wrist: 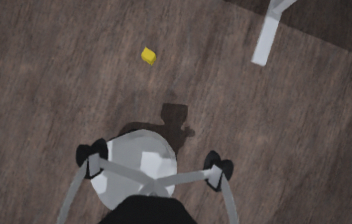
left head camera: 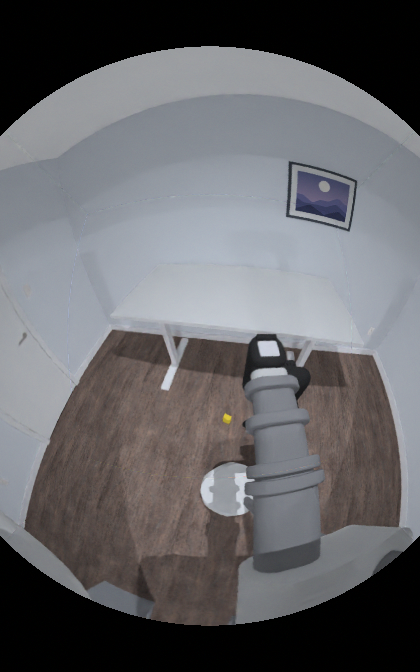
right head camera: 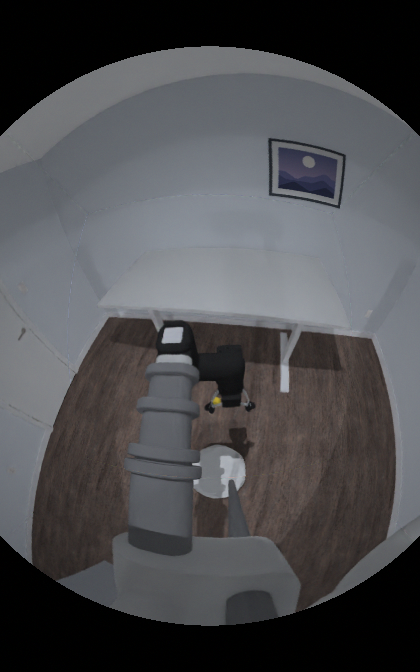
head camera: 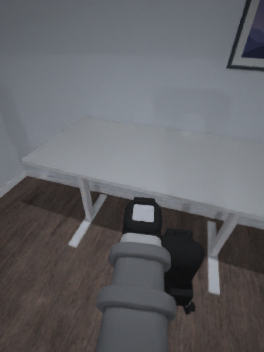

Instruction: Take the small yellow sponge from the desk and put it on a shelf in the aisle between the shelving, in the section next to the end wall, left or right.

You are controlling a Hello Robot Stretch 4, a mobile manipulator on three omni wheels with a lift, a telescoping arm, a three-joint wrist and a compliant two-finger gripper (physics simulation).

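Seen in the pictures: gripper, between the fingertips: (wrist: 156, 157); robot's base, origin of its link: (wrist: 138, 165).
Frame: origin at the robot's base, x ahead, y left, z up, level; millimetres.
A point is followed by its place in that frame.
Observation:
The small yellow sponge (left head camera: 227, 418) (right head camera: 216, 400) (wrist: 148, 56) {x 584, y 12, z 74 mm} lies on the wood floor, between the desk and the robot's round base. The white desk (head camera: 130, 150) {x 1107, y 110, z 923 mm} (left head camera: 240, 295) (right head camera: 225, 280) stands against the wall. My gripper (right head camera: 230, 408) (wrist: 156, 157) {x 272, y -87, z 903 mm} is open and empty, pointing down above the floor in front of the desk. In the wrist view the sponge is beyond the fingertips, up and slightly left of their middle, and well below them. In the head camera view the sponge does not show. No aisle shelving shows in these views.
The round light base (left head camera: 220, 502) (right head camera: 212, 480) (wrist: 127, 175) is on the floor below the arm. White desk feet (head camera: 213, 275) (right head camera: 284, 375) (wrist: 266, 42) stand on the floor. A framed picture (left head camera: 321, 196) (right head camera: 307, 172) hangs above the desk. A light door-like panel (left head camera: 30, 365) is at the left.

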